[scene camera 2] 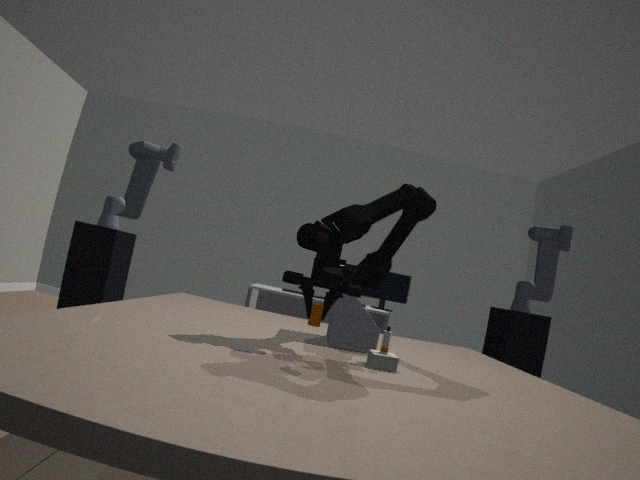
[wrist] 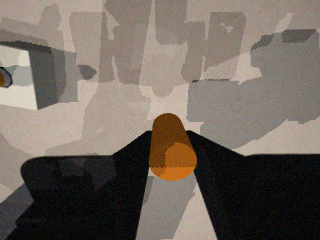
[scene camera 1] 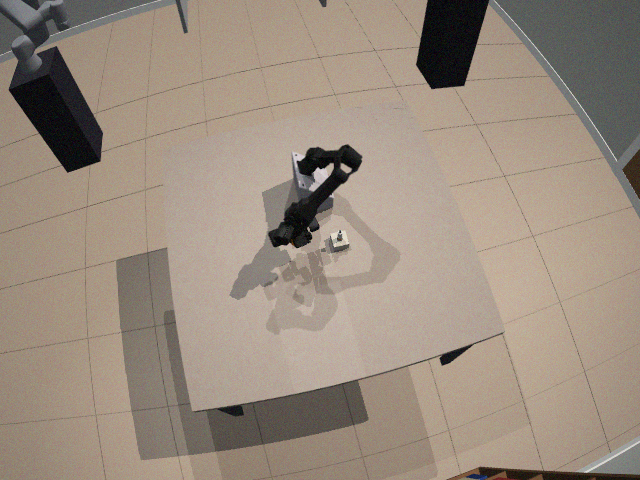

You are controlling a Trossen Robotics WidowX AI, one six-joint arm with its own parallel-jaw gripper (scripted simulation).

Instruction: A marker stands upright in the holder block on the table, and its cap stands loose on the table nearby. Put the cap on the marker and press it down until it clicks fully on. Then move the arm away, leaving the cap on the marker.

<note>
My gripper [scene camera 2: 314, 319] holds an orange cap [wrist: 172, 157].
My gripper shows as well in the wrist view [wrist: 168, 135].
</note>
